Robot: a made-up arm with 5 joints. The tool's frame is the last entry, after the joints.
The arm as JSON. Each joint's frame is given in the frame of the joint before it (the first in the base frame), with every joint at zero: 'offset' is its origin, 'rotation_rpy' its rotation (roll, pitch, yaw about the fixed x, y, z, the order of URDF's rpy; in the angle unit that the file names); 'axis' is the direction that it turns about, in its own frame. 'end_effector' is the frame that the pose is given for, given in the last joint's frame.
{
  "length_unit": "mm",
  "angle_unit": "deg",
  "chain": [
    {
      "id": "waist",
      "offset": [
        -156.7,
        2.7,
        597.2
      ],
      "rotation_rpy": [
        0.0,
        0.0,
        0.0
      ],
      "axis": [
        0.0,
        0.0,
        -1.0
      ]
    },
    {
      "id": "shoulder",
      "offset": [
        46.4,
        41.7,
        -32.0
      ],
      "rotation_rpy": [
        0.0,
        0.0,
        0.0
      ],
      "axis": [
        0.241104,
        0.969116,
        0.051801
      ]
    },
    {
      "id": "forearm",
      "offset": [
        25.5,
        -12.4,
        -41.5
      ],
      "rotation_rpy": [
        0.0,
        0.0,
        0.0
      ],
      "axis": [
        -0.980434,
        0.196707,
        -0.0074
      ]
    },
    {
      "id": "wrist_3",
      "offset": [
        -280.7,
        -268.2,
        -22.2
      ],
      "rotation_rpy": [
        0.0,
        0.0,
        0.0
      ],
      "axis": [
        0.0,
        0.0,
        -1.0
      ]
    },
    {
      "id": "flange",
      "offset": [
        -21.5,
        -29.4,
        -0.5
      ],
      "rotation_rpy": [
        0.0,
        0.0,
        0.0
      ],
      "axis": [
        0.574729,
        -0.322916,
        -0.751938
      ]
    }
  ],
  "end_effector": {
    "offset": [
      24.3,
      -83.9,
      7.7
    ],
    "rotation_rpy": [
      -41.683,
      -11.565,
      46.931
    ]
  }
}
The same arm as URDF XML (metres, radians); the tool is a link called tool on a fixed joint. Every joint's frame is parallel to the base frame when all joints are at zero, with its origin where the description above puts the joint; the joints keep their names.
<robot name="arm">
  <link name="base"/>
  <link name="link1"/>
  <link name="link2"/>
  <link name="link3"/>
  <link name="link4"/>
  <link name="link5"/>
  <link name="tool"/>
  <joint name="waist" type="continuous">
    <parent link="base"/>
    <child link="link1"/>
    <origin xyz="-0.1567 0.0027 0.5972"/>
    <axis xyz="0 0 -1"/>
  </joint>
  <joint name="shoulder" type="continuous">
    <parent link="link1"/>
    <child link="link2"/>
    <origin xyz="0.0464 0.0417 -0.0320"/>
    <axis xyz="0.241104 0.969116 0.051801"/>
  </joint>
  <joint name="forearm" type="continuous">
    <parent link="link2"/>
    <child link="link3"/>
    <origin xyz="0.0255 -0.0124 -0.0415"/>
    <axis xyz="-0.980434 0.196707 -0.0074"/>
  </joint>
  <joint name="wrist_3" type="continuous">
    <parent link="link3"/>
    <child link="link4"/>
    <origin xyz="-0.2807 -0.2682 -0.0222"/>
    <axis xyz="0 0 -1"/>
  </joint>
  <joint name="flange" type="continuous">
    <parent link="link4"/>
    <child link="link5"/>
    <origin xyz="-0.0215 -0.0294 -0.0005"/>
    <axis xyz="0.574729 -0.322916 -0.751938"/>
  </joint>
  <joint name="tool_joint" type="fixed">
    <parent link="link5"/>
    <child link="tool"/>
    <origin xyz="0.0243 -0.0839 0.0077" rpy="-0.7275 -0.2018 0.8191"/>
  </joint>
</robot>

